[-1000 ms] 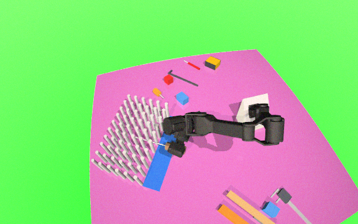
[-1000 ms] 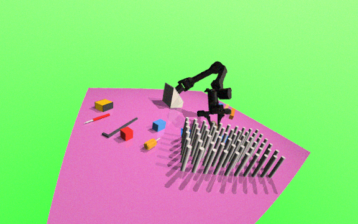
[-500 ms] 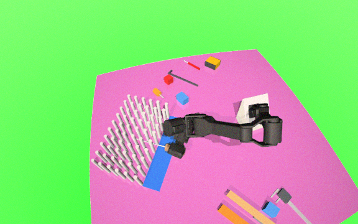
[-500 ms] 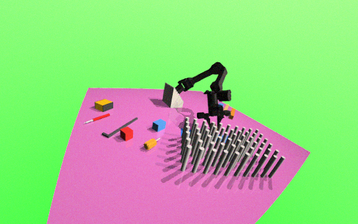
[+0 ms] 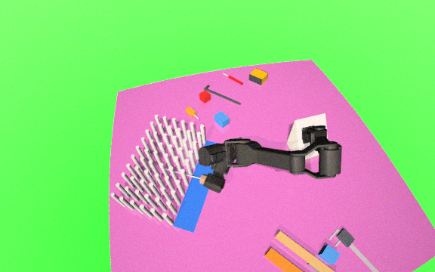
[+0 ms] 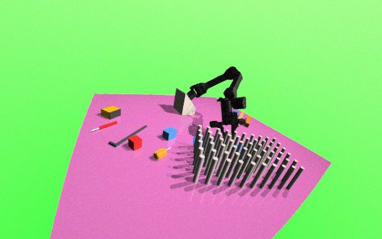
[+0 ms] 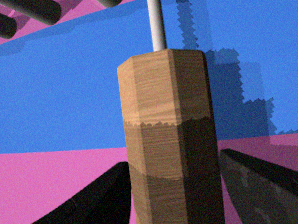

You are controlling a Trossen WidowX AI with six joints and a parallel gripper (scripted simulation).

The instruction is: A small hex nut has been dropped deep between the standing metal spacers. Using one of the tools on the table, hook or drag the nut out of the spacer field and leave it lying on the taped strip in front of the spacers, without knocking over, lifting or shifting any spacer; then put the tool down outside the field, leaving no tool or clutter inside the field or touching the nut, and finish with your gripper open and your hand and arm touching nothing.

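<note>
My gripper tip is now 40 mm short of the blue taped strip, 20 mm to the left of it and 20 mm above it. Round my gripper tip: red cube 460 mm to the right, 60 mm behind; wooden-handled tool 90 mm ahead, 50 mm to the right; orange-handled tool 370 mm to the right, 20 mm ahead.
</note>
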